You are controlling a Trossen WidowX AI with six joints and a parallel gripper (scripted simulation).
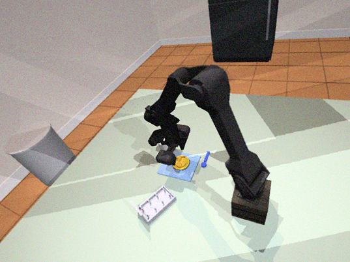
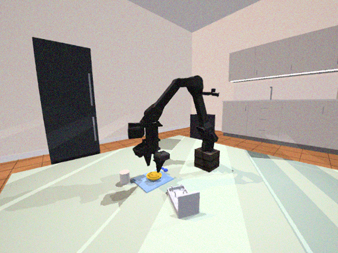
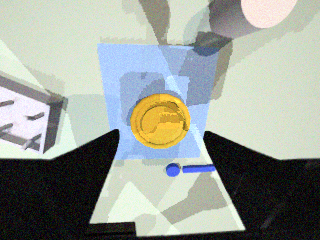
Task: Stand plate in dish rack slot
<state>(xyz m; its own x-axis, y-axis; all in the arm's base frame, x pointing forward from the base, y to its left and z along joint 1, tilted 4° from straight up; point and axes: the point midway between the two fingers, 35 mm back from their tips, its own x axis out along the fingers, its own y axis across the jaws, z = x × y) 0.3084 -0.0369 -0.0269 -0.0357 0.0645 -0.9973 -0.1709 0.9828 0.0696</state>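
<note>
The yellow plate lies 40 mm below my gripper tip. Round my gripper tip: pale cup: 120 mm ahead, 50 mm to the right, 30 mm below; blue spoon: 80 mm behind, 60 mm to the right, 50 mm below; blue mat: 50 mm below.
</note>
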